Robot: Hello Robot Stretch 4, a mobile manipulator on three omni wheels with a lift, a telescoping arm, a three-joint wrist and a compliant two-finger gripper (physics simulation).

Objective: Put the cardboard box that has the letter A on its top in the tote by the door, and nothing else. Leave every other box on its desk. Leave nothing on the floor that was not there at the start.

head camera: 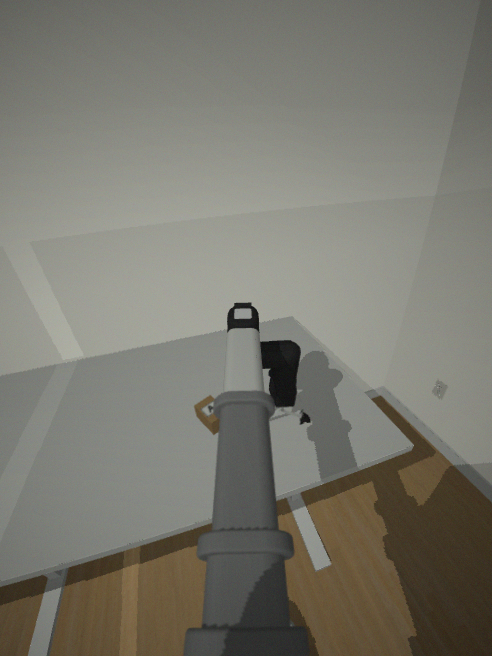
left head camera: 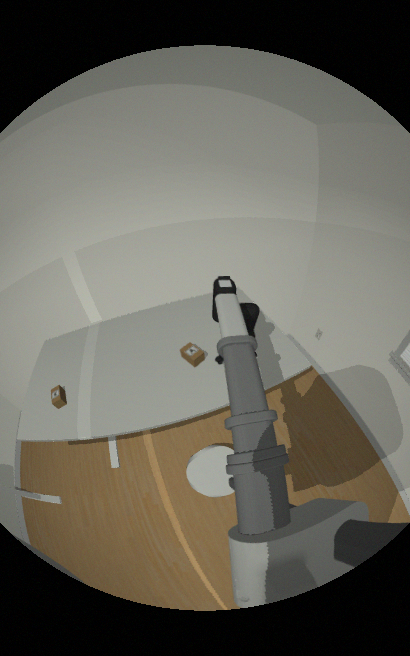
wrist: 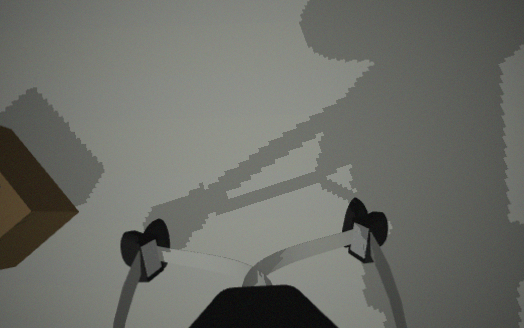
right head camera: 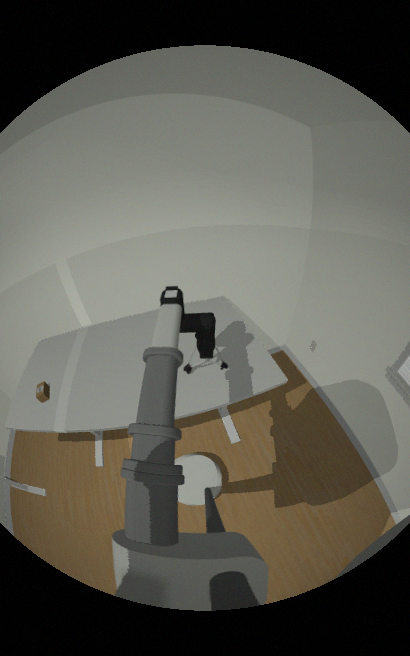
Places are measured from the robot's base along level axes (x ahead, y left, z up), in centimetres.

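Where they show: gripper, between the fingertips: (head camera: 275, 424) (wrist: 248, 228) (right head camera: 204, 369); robot's base, origin of its link: (left head camera: 214, 469) (right head camera: 193, 478).
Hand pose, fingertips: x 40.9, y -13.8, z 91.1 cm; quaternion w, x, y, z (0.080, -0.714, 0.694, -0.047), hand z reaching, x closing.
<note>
Each offset is from my fingertips to the top centre of the thing. "pt": to the spot under its first point. Level surfaces: height alone.
A cardboard box with the letter A on its top {pt dx -0.3, dy +19.6, dz +4.6 cm} (head camera: 205, 418) (left head camera: 192, 354) (wrist: 10, 207) sits on the grey desk {dz +0.1 cm} (head camera: 132, 476) (left head camera: 140, 390) (right head camera: 110, 380). The arm hides part of it in the head camera view, and it is cut off at the left edge of the wrist view. My gripper (right head camera: 206, 367) (wrist: 248, 228) is open and empty above the desk, to the right of the box and apart from it. A second cardboard box {dx -20.5, dy +83.6, dz +5.1 cm} (left head camera: 58, 396) (right head camera: 43, 391) sits near the desk's left end; its label is too small to read. The tote does not show.
The desk's right end lies near the wall with an outlet (head camera: 439, 388) (left head camera: 319, 334) (right head camera: 313, 345). A white round object (left head camera: 207, 472) (right head camera: 200, 482) is low over the wooden floor in front of the desk. White desk legs {pt dx +3.0, dy -18.5, dz -92.4 cm} (head camera: 312, 535) (right head camera: 230, 426) stand below the front edge.
</note>
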